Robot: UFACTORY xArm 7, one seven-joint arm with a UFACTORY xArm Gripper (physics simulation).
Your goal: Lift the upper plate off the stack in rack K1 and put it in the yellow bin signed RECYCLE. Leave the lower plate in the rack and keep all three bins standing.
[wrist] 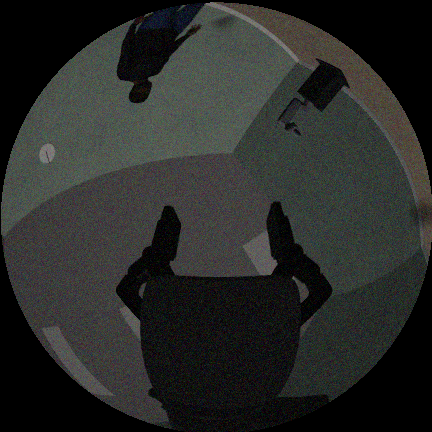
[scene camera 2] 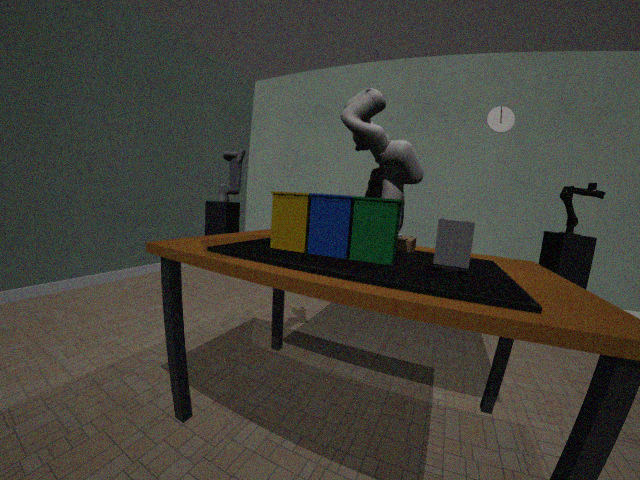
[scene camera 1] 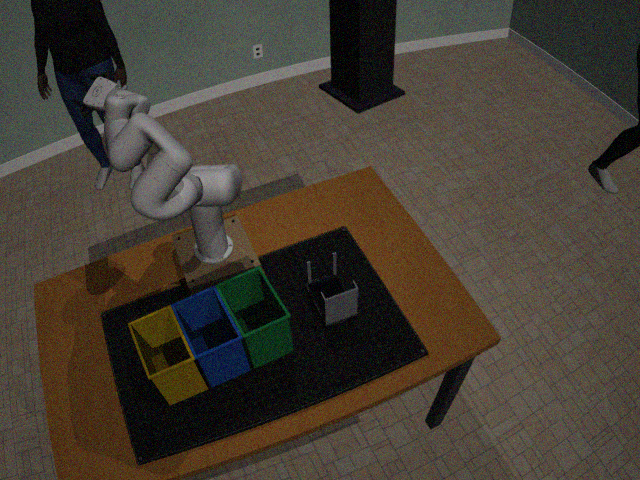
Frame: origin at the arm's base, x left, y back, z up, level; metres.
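Seen in the pictures: gripper, fingertip midpoint: (wrist: 221, 212) (scene camera 1: 82, 88); arm's base at its link origin: (scene camera 1: 213, 249).
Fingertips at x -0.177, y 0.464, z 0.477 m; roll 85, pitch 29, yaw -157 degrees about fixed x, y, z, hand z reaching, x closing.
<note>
Pixels of each thing's top centre, then the offset from my fingertips to it.
- yellow bin at its top centre: (scene camera 1: 159, 340) (scene camera 2: 301, 193) dx -0.121, dy -0.762, dz -0.340 m
- small rack at its top centre: (scene camera 1: 329, 272) (scene camera 2: 455, 220) dx +0.365, dy -0.814, dz -0.381 m
- blue bin at its top centre: (scene camera 1: 204, 320) (scene camera 2: 339, 196) dx +0.008, dy -0.778, dz -0.340 m
- green bin at its top centre: (scene camera 1: 251, 300) (scene camera 2: 380, 199) dx +0.138, dy -0.793, dz -0.340 m
The yellow bin (scene camera 1: 180, 381) (scene camera 2: 289, 222) stands upright at the left end of a row of three; no RECYCLE sign is readable on it. The small rack (scene camera 1: 341, 305) (scene camera 2: 453, 243), with a pale grey panel and two thin posts, stands on the black mat to the right of the bins. Its inside is very dark in scene camera 1 and hidden behind the panel in scene camera 2, so I cannot tell the plates apart. My gripper (wrist: 221, 212) is open and empty in the wrist view, with walls and ceiling beyond its fingers, far from the rack. I cannot make it out in the scene views.
The blue bin (scene camera 1: 224, 364) (scene camera 2: 328, 226) and green bin (scene camera 1: 269, 341) (scene camera 2: 373, 231) stand upright beside the yellow one, the green nearest the rack. My arm (scene camera 1: 164, 149) (scene camera 2: 405, 157) is raised and folded above its base behind the bins. A person (scene camera 1: 77, 41) (wrist: 147, 52) stands beyond the table.
</note>
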